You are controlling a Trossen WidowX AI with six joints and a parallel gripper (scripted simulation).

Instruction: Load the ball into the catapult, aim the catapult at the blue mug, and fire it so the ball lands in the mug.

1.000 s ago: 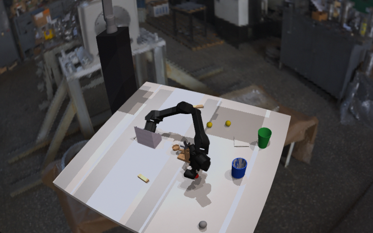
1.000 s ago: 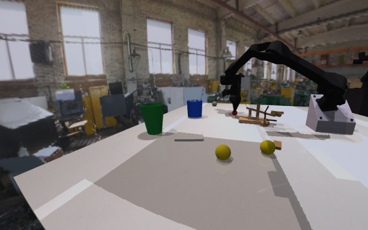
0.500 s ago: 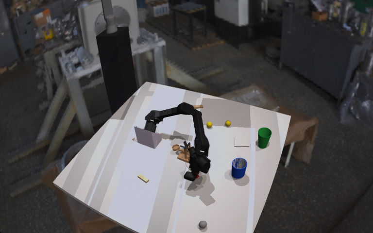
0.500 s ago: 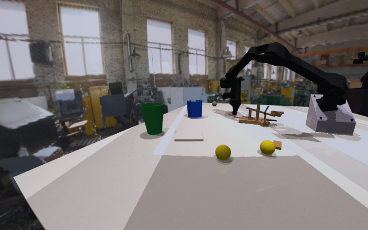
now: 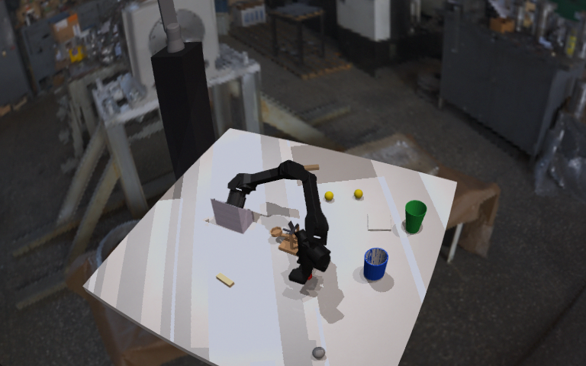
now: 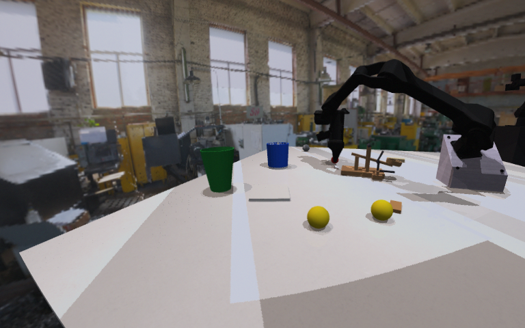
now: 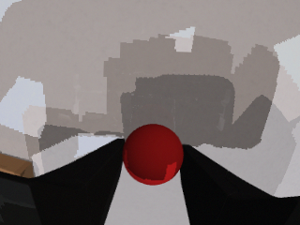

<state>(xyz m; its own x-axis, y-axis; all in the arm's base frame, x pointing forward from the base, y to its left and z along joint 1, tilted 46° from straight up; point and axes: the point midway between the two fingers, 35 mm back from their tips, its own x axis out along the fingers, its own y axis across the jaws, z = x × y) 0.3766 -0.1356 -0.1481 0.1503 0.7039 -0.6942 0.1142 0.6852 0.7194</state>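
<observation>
My gripper tip is 170 mm to the right of the wooden catapult, 110 mm past it and 40 mm below it. The rest, counted from my gripper tip: red ball (10 mm above); then blue mug (240 mm ahead, 90 mm to the left, 20 mm above); then grey ball (330 mm to the right, 140 mm ahead, 10 mm above).
</observation>
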